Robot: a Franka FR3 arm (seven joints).
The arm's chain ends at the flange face. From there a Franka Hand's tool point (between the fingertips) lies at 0.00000 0.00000 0.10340 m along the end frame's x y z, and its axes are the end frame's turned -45 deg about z.
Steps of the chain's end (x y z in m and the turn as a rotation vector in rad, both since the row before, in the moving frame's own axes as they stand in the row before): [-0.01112 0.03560 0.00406 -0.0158 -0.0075 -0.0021]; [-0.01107 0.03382 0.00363 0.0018 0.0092 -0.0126]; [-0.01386 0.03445 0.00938 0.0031 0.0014 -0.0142]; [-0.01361 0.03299 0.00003 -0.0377 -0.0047 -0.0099]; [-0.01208 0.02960 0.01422 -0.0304 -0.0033 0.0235]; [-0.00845 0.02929 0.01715 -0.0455 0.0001 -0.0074]
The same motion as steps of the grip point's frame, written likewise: [-0.03474 0.01792 0.00404 -0.0059 -0.0165 -0.0021]; [-0.03093 0.01662 0.00363 -0.0052 0.0078 -0.0126]; [-0.03383 0.01443 0.00938 0.0012 0.0032 -0.0142]; [-0.03604 0.01613 -0.00004 -0.0233 -0.0300 -0.0099]; [-0.03196 0.01434 0.01417 -0.0192 -0.0238 0.0235]; [-0.02999 0.01808 0.01704 -0.0322 -0.0321 -0.0074]
